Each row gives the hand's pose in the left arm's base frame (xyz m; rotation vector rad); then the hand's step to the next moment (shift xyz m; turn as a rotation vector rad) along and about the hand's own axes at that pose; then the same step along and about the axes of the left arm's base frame.
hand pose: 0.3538 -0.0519 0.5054 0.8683 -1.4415 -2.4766
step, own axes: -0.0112 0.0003 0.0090 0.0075 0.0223 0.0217
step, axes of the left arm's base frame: 0.0042 0.0111 0.0081 -0.0215 0.0015 0.0236
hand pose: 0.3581 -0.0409 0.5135 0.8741 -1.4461 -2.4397
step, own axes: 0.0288 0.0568 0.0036 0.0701 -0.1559 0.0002
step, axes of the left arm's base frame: -0.0335 -0.0388 0.0379 -0.0348 0.0503 -0.1596
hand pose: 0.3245 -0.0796 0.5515 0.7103 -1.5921 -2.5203
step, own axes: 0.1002 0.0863 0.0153 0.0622 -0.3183 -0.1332
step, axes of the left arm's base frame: -0.1109 -0.0572 0.0465 0.0571 0.0156 -0.3456
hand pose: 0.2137 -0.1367 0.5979 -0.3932 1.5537 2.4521
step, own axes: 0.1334 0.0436 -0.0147 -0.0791 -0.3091 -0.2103
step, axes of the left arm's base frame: -0.1379 -0.0270 -0.0135 0.1958 -0.0632 -0.3220
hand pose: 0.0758 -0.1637 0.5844 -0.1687 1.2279 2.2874
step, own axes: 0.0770 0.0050 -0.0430 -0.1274 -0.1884 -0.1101
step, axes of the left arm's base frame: -0.0739 -0.0064 -0.0480 0.1891 -0.0553 -0.1582
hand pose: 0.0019 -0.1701 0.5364 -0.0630 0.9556 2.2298
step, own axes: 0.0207 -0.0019 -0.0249 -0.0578 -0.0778 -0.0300
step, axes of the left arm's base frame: -0.0198 -0.0032 -0.0255 0.0853 -0.0158 -0.0525
